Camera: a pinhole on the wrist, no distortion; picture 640 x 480 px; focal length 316.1 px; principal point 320.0 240.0 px. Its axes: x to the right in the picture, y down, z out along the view. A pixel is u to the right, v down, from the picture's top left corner.
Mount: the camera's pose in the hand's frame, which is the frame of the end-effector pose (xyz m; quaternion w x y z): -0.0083 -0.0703 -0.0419 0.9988 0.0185 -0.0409 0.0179
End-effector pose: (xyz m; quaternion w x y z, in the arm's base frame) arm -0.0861 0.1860 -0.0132 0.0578 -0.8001 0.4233 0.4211
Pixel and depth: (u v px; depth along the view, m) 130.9 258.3 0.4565
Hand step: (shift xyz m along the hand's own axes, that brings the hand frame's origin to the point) -0.3183 -0.0708 0.3912
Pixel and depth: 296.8 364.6 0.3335
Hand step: -0.0646 0.0473 0.2929
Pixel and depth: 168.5 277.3 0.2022
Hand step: -0.1221 -0.0576 0.1523
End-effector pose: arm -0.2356 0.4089 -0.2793 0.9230 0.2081 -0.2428 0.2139
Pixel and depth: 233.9 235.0 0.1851
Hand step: -0.0734 -0.0821 0.1382
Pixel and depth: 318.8 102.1 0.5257
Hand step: -0.0443 -0.3196 0.4734
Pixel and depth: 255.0 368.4 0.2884
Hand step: -0.0951 0.0336 0.2446
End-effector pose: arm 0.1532 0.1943 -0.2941 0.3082 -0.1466 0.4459 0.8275
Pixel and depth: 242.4 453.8 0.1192
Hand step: -0.0501 0.0046 0.0773
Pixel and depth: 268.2 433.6 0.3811
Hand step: -0.1101 0.1460 0.3408
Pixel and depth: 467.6 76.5 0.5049
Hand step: 0.1953 -0.3424 0.4711
